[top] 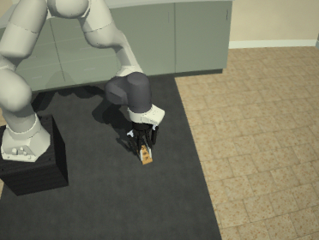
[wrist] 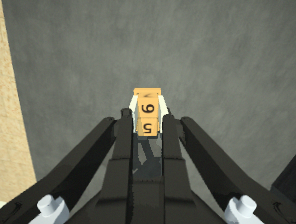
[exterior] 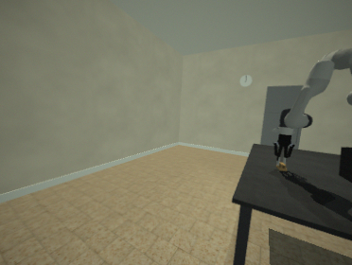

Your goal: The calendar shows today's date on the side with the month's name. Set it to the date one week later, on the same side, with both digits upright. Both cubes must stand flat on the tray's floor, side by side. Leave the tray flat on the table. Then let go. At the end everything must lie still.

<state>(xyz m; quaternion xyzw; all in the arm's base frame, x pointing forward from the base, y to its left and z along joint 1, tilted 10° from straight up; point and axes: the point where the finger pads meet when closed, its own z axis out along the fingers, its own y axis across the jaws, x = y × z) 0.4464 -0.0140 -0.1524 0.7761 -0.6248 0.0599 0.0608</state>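
Right now the orange calendar cube is 30 mm below my hand. Also, from my hand: orange calendar tray (20 mm to the left, 40 mm below).
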